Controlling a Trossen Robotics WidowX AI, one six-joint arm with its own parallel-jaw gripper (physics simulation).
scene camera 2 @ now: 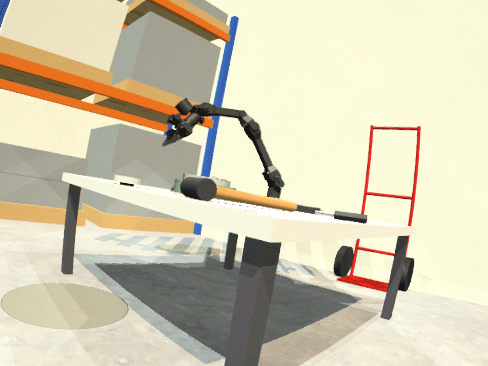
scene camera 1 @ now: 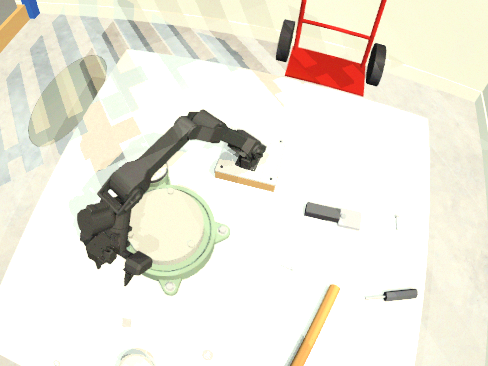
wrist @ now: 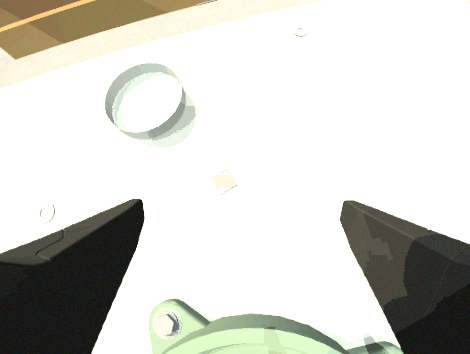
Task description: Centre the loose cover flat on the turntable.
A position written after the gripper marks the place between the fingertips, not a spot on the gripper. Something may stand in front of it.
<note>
The gripper point(scene camera 1: 112, 277) is open, holding nothing. Also in view: a cover point(scene camera 1: 167, 225). A hammer point(scene camera 2: 204, 189) rests on the table. Also in view: a turntable point(wrist: 171, 319).
The gripper shows as well in the wrist view point(wrist: 243, 209). The wrist view does not show the hammer: it is out of frame. The wrist view does not show the cover: it is out of frame.
</note>
